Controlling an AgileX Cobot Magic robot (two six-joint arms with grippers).
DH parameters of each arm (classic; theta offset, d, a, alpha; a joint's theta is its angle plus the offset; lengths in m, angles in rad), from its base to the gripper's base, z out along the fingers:
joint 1: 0 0.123 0 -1.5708
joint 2: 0.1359 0 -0.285 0
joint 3: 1.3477 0 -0.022 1.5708
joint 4: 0 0.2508 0 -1.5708
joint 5: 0 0 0.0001 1.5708
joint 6: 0 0.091 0 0
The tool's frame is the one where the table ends.
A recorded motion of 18 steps. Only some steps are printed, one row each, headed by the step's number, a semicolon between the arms.
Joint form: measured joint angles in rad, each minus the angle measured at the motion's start. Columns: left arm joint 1, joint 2, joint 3, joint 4, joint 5, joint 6; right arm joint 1, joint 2, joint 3, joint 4, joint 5, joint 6.
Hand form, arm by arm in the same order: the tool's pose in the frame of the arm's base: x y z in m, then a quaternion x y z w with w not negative. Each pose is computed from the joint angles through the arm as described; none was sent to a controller.
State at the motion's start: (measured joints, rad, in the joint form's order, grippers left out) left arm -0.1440 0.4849 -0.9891 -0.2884 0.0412 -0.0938; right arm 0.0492 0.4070 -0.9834 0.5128 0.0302 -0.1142
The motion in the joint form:
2: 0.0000 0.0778 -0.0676 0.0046 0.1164 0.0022; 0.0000 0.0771 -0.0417 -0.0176 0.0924 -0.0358
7: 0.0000 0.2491 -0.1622 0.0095 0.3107 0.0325; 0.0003 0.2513 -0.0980 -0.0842 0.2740 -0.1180
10: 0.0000 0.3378 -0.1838 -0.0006 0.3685 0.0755; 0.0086 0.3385 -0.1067 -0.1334 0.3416 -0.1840
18: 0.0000 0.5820 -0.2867 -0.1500 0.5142 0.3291; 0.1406 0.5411 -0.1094 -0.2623 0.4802 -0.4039
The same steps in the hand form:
2: 0.0608 -0.0129 0.5002 -0.04306 0.53852 -0.22619 0.81054; 0.0366 0.0071 0.4989 0.04826 0.49956 0.18240 0.84548
7: 0.1121 -0.0250 0.4961 -0.02190 0.64629 -0.20656 0.73428; 0.0956 0.0161 0.4887 -0.00877 0.62111 0.12763 0.77321
10: 0.1414 -0.0310 0.4862 -0.00754 0.69182 -0.19173 0.69611; 0.1262 0.0196 0.4754 -0.04975 0.67514 0.08787 0.73075
18: 0.2124 -0.0514 0.4641 0.07068 0.77418 -0.17617 0.60383; 0.1873 0.0472 0.4302 -0.22740 0.76048 0.01519 0.60805

